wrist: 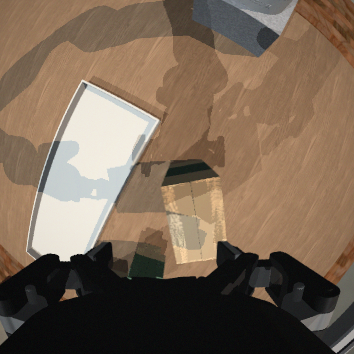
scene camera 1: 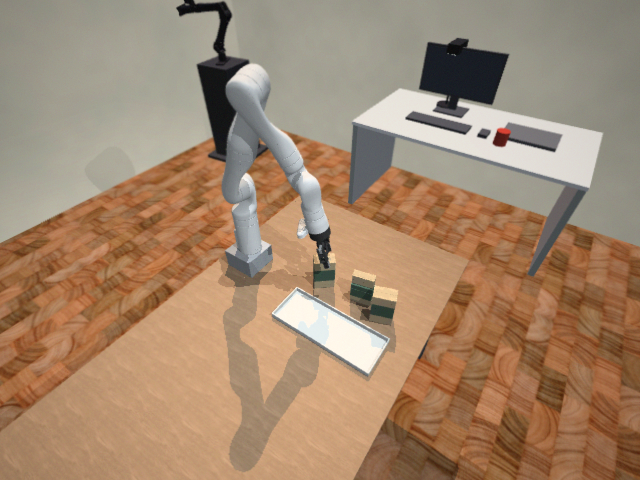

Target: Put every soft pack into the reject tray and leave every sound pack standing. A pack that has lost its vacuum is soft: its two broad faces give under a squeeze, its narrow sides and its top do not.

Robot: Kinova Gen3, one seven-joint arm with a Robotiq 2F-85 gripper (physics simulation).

white reject tray: wrist; scene camera 1
same spot on white reject tray: (wrist: 100, 137) = (scene camera 1: 299, 311)
